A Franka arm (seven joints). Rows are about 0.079 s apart.
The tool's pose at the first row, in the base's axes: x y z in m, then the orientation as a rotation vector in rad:
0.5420 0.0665 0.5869 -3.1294 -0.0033 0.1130
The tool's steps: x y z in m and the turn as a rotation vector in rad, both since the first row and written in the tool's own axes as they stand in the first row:
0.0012 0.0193 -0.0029 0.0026 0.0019 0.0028
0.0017 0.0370 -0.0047 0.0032 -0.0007 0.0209
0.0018 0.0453 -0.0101 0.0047 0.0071 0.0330
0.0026 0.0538 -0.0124 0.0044 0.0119 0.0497
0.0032 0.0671 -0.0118 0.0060 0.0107 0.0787
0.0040 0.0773 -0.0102 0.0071 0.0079 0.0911
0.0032 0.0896 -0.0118 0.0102 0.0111 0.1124
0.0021 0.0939 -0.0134 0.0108 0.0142 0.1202
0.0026 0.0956 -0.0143 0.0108 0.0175 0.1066
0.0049 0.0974 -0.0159 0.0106 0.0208 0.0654
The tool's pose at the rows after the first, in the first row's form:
0.5434 0.0472 0.5895 -3.1270 0.0012 0.1100
0.5441 0.0295 0.5911 -3.1268 0.0296 0.1142
0.5446 0.0211 0.5964 -3.1259 0.0486 0.1020
0.5456 0.0126 0.5985 -3.1265 0.0747 0.0947
0.5462 -0.0007 0.5978 -3.1245 0.1201 0.0967
0.5469 -0.0109 0.5960 -3.1229 0.1395 0.1011
0.5462 -0.0232 0.5975 -3.1190 0.1728 0.0962
0.5452 -0.0275 0.5992 -3.1182 0.1850 0.0914
0.5458 -0.0292 0.6000 -3.1190 0.1638 0.0861
0.5482 -0.0310 0.6014 -3.1206 0.0995 0.0807

